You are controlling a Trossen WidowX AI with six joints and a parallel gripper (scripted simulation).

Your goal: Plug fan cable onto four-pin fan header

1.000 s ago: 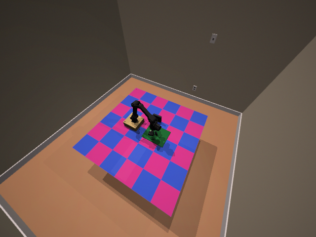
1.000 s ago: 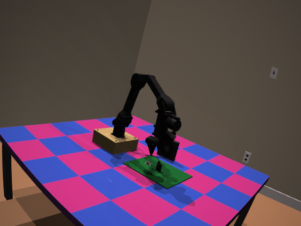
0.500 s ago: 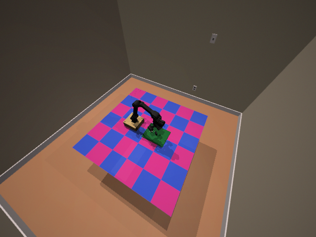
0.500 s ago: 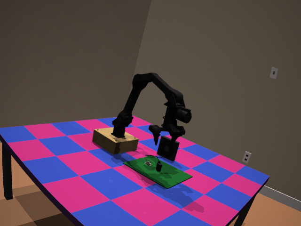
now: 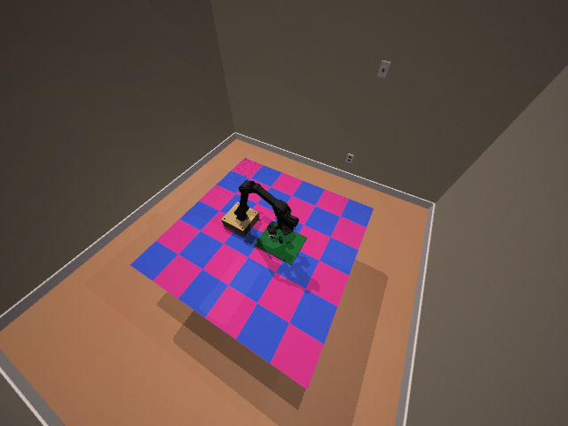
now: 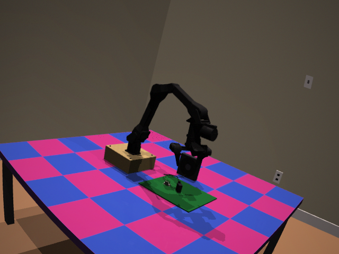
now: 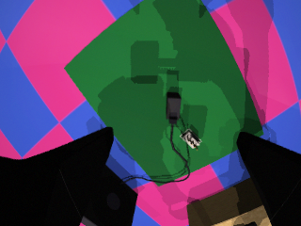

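Right now the black fan plug is 12 cm below my gripper tip and 1 cm behind it. Round my gripper tip: black fan: 20 cm to the left, 10 cm behind, 8 cm below; then green board: 15 cm below, 1 cm to the left, 1 cm behind.
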